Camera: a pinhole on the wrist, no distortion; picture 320 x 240 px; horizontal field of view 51.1 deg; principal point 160.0 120.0 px. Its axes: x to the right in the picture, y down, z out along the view. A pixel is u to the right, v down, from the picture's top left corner.
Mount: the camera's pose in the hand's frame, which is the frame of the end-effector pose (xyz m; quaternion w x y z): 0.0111 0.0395 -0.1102 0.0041 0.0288 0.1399 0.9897
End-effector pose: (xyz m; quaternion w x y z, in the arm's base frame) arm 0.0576 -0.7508 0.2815 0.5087 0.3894 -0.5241 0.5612
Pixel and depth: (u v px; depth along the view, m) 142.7 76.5 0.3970
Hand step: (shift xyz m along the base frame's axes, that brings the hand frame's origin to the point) -0.2288 -0.2290 0.0525
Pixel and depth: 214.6 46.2 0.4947
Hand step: -0.3019 -0.3210 -0.0438
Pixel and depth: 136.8 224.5 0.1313
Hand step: -0.0431 -0.0192 0.0239
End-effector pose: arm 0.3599 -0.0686 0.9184 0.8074 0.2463 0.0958 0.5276
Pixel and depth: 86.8 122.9 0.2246
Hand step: -0.0058 0.0671 0.1457
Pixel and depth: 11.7 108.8 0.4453
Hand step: 0.0846 0.1768 0.3709
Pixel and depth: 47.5 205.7 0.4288
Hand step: 0.1701 0.0820 0.3223
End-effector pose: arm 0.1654 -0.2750 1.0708 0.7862 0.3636 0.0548 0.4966
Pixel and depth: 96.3 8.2 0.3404
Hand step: -0.0504 0.0433 0.3099
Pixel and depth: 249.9 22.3 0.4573
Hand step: -0.1286 -0.1522 0.3798
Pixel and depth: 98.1 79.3 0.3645
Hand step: 0.0150 0.0103 0.3042
